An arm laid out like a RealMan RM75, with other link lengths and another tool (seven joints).
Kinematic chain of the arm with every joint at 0, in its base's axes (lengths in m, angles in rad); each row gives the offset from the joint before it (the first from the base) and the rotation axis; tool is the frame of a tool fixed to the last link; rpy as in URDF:
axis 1: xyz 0 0 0.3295 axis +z
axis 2: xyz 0 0 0 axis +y
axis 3: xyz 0 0 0.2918 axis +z
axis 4: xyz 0 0 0 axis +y
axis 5: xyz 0 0 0.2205 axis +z
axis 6: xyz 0 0 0 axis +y
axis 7: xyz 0 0 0.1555 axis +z
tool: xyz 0.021 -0.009 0.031 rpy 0.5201 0 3.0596
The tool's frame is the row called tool.
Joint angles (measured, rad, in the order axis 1, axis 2, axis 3, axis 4, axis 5, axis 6, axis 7), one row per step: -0.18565, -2.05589, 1.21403, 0.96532, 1.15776, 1.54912, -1.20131; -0.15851, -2.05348, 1.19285, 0.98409, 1.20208, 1.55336, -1.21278; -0.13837, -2.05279, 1.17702, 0.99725, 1.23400, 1.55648, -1.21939; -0.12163, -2.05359, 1.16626, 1.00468, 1.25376, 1.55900, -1.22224; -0.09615, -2.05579, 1.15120, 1.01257, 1.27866, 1.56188, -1.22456; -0.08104, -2.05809, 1.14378, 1.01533, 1.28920, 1.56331, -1.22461; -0.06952, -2.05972, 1.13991, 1.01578, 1.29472, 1.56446, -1.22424; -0.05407, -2.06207, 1.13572, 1.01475, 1.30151, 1.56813, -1.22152; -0.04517, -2.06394, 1.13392, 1.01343, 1.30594, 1.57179, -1.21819; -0.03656, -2.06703, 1.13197, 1.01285, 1.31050, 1.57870, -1.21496; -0.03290, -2.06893, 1.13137, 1.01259, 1.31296, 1.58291, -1.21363; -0.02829, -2.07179, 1.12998, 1.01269, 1.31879, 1.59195, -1.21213
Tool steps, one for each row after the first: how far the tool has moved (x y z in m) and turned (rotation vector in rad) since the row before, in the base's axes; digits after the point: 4 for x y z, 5 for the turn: -0.0108, -0.0060, 0.0008, -0.00406, 0.03687, 0.02432; -0.0080, -0.0047, 0.0005, -0.00211, 0.02632, 0.01870; -0.0063, -0.0041, 0.0001, -0.00069, 0.01523, 0.01609; -0.0095, -0.0064, 0.0000, 0.00019, 0.01811, 0.02647; -0.0052, -0.0039, -0.0002, 0.00092, 0.00641, 0.01590; -0.0038, -0.0031, -0.0003, -0.00004, 0.00263, 0.01220; -0.0049, -0.0047, -0.0009, -0.00115, 0.00271, 0.01414; -0.0026, -0.0031, -0.0010, -0.00163, 0.00156, 0.00618; -0.0017, -0.0035, -0.0013, -0.00307, -0.00043, 0.00288; -0.0005, -0.0017, -0.0009, -0.00253, -0.00083, 0.00018; -0.0003, -0.0028, -0.0015, -0.00617, -0.00059, -0.00246
